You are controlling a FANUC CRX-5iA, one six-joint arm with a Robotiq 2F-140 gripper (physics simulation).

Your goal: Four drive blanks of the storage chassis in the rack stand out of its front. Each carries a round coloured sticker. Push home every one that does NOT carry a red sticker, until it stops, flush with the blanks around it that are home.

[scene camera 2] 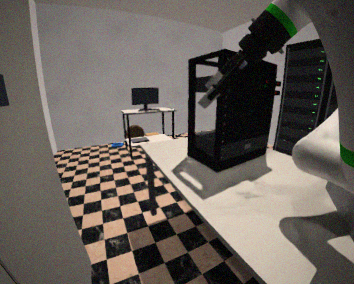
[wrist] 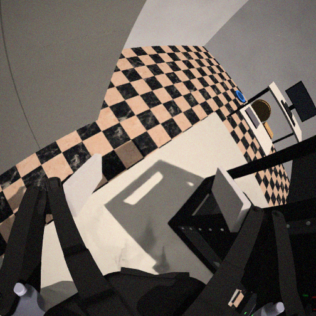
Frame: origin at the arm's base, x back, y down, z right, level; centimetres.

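Where they show: gripper, fingertip midpoint: (scene camera 2: 205, 95).
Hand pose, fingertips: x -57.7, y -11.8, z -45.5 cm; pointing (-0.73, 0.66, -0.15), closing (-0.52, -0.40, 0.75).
Note:
After its pixels a point has its place.
The black rack (scene camera 2: 245, 107) {z -4.0, x -66.2, y -5.8 cm} (wrist: 270, 160) stands on the white table (scene camera 2: 240, 215) {z -39.8, x -41.7, y 29.4 cm} (wrist: 190, 145). In the wrist view it fills the lower right. Its storage chassis cannot be made out clearly; small red and green lights show at the rack's upper right in scene camera 2 and at the wrist view's lower right corner. No drive blank or sticker can be told apart. My gripper (scene camera 2: 209, 91) {z -45.5, x -57.8, y -11.9 cm} (wrist: 158, 172) is open and empty, tilted down across the rack's upper left in scene camera 2. In the wrist view its right fingertip overlaps the rack frame, the left one the table edge; the depth gap is unclear.
A tall server rack (scene camera 2: 300, 100) with green lights stands behind at the right. A desk with a monitor (scene camera 2: 145, 95) (wrist: 301, 101) stands far back. A blue item (scene camera 2: 117, 144) (wrist: 240, 96) lies on the checkered floor (scene camera 2: 117, 200) (wrist: 150, 95). The robot arm covers scene camera 2's right side.

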